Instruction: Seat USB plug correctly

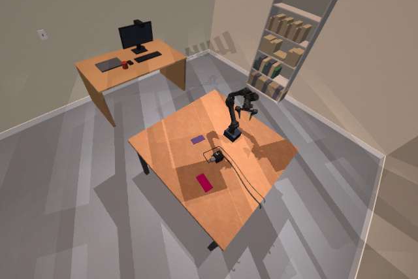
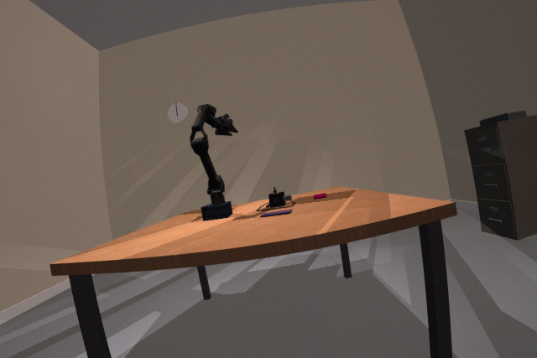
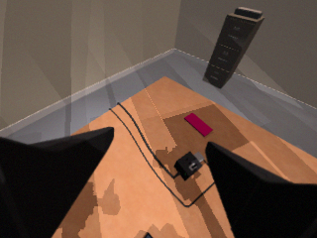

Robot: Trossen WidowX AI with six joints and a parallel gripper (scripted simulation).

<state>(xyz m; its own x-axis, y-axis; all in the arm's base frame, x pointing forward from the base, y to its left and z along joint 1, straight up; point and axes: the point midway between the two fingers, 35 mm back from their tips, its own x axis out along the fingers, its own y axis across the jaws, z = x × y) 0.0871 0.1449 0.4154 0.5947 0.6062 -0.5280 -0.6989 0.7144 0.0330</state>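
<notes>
Right now the usb plug is 19 cm ahead of my gripper tip, 2 cm to the right of it and 38 cm below it. Also, from my gripper tip: purple flat block: 23 cm ahead, 29 cm to the right, 47 cm below; then magenta flat block: 44 cm ahead, 13 cm to the left, 47 cm below.
</notes>
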